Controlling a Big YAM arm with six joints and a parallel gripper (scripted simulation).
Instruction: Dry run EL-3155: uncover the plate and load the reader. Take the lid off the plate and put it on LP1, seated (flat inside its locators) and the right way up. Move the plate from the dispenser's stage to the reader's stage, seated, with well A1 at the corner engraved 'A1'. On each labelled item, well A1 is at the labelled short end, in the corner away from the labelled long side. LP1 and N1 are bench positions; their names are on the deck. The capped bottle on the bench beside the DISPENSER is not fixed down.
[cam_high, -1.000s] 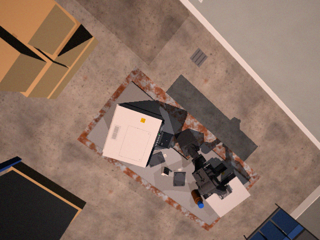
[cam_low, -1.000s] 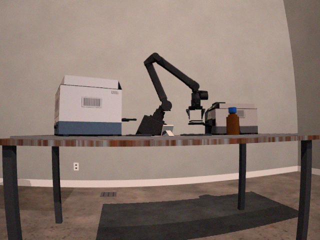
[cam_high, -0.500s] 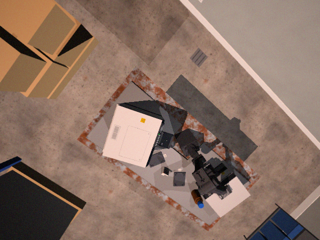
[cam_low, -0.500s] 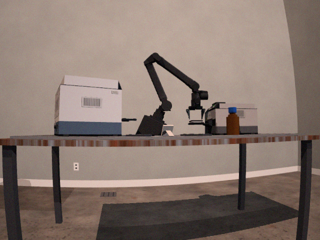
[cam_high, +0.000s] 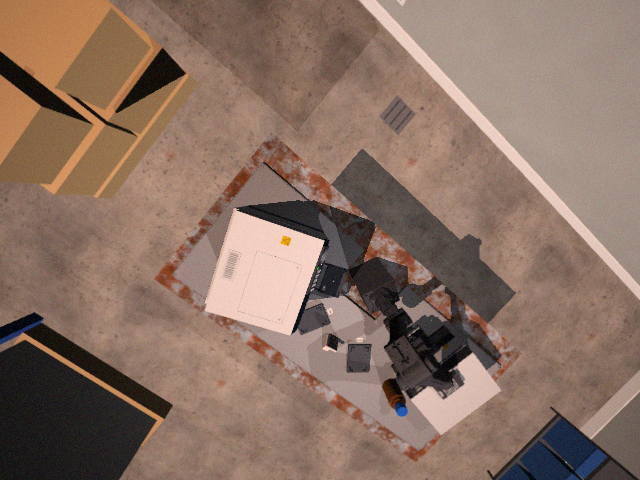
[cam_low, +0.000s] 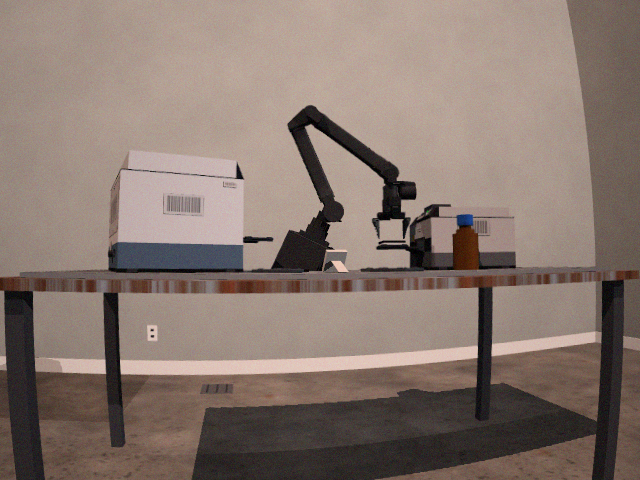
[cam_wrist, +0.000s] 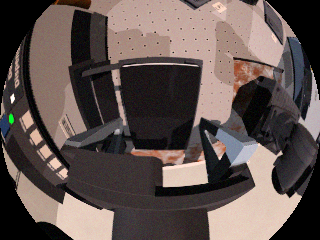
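The plate lid lies 2 cm below my hand. From my hand the other things lie so: brown capped bottle (27 cm ahead, 19 cm to the left, 1 cm below); white well plate (3 cm below).
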